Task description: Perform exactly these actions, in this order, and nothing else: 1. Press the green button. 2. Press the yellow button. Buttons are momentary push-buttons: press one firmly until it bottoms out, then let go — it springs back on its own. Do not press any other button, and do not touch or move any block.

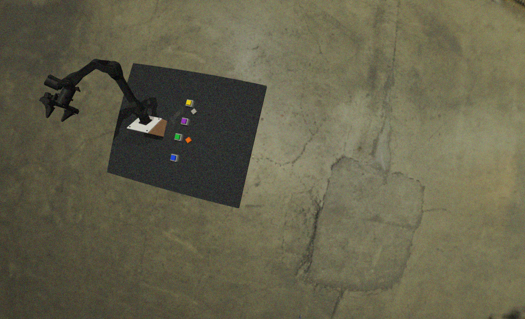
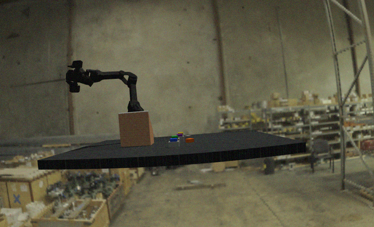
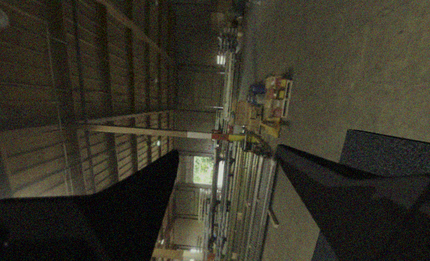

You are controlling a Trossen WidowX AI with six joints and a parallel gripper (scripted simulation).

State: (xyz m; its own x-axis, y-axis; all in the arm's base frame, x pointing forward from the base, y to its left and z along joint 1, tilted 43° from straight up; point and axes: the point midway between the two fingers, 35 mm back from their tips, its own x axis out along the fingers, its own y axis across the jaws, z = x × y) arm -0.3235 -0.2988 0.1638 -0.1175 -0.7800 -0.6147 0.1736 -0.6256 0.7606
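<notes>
My gripper tip is now 560 mm short of the green button, 100 mm to the right of it and 390 mm above it. Also, from my gripper tip: orange block: 640 mm ahead, 100 mm to the left, 410 mm below; then purple button: 580 mm ahead, 220 mm to the left, 390 mm below; then blue button: 580 mm ahead, 50 mm to the right, 390 mm below.
</notes>
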